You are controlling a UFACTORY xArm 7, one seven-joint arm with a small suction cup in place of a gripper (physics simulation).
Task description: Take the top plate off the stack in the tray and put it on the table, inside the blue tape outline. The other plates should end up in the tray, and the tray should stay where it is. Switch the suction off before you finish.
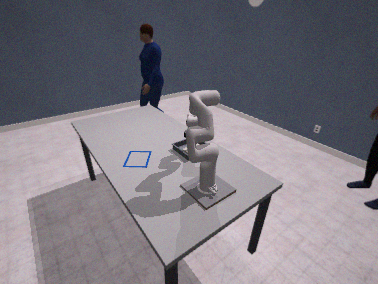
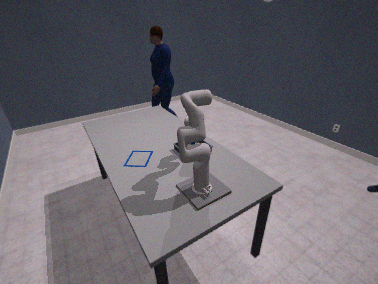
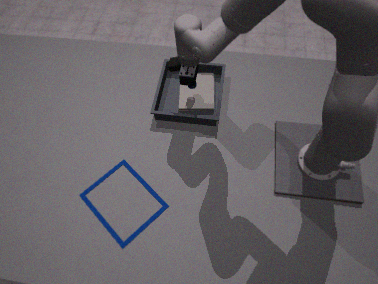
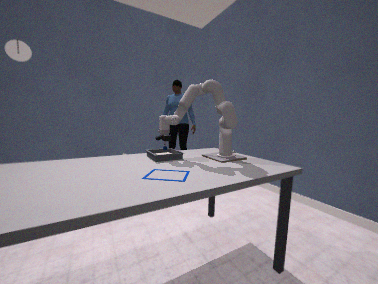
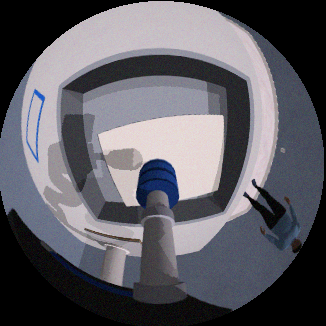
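Seen in the pictures: hand, its tool point: [image 4: 165,149] [image 5: 157,175]; arm's base, origin of its link: [image 1: 206,187] [image 2: 201,188] [image 3: 318,162] [image 4: 224,155] [image 5: 116,247].
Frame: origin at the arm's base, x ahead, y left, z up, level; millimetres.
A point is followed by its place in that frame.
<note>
The cream top plate [image 3: 205,91] {x 385, y -212, z 5 mm} [image 5: 195,140] {x 451, y -244, z 5 mm} lies flat on the stack in the dark grey tray [image 1: 180,151] {x 434, y -85, z 12 mm} [image 3: 186,119] {x 428, y -82, z 6 mm} [image 4: 165,157] {x 467, y -81, z 10 mm} [image 5: 240,125] {x 480, y -307, z 18 mm}, towards the tray's robot-base side. The lower plates are mostly hidden under it. My gripper, a blue suction cup [image 3: 192,85] {x 428, y -197, z 44 mm} [image 4: 165,148] [image 5: 157,175], points down over the top plate. Its shadow lies on the plate, apart from the cup, and no plate hangs from it. The blue tape outline [image 1: 141,151] {x 641, y 154, z -15 mm} [image 2: 142,151] {x 642, y 162, z -15 mm} [image 3: 145,183] {x 509, y 155, z -15 mm} [image 4: 165,180] {x 596, y 289, z -19 mm} [image 5: 39,95] surrounds bare table.
The robot's base plate [image 1: 200,194] {x -22, y 69, z -1 mm} [image 2: 195,196] {x -39, y 71, z -1 mm} [image 3: 292,175] {x 77, y 57, z -3 mm} stands on the table [image 1: 115,130] {x 1125, y 204, z -17 mm} beyond the tray's side. The tray's raised walls surround the stack. A person in dark blue [image 1: 151,65] [image 2: 161,65] and a person in light blue [image 4: 173,105] [image 5: 283,227] stand beyond the table.
</note>
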